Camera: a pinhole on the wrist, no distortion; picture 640 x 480 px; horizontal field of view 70.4 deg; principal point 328.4 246.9 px. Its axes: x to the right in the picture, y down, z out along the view. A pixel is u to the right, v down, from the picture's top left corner.
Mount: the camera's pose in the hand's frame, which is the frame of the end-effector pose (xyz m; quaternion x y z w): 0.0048 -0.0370 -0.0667 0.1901 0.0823 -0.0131 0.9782
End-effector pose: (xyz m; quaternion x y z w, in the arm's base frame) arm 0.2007 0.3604 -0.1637 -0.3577 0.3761 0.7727 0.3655
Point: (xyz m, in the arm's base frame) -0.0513 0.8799 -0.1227
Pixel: 434.8 452.0
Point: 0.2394 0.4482 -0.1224
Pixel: 146.5 355.3
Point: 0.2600 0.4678 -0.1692
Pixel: 267.7 226.6
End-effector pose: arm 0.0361 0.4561 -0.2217 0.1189 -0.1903 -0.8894 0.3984
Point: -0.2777 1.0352 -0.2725
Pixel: outside the picture
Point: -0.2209 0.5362 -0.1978
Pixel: 441.5 110.5
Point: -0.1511 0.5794 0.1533
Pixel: 248.3 430.4
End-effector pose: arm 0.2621 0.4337 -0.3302 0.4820 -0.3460 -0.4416 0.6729
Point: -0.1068 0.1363 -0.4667
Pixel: 371.6 212.9
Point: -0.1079 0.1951 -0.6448
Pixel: 328.3 51.8
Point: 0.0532 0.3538 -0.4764
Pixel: 240.2 133.4
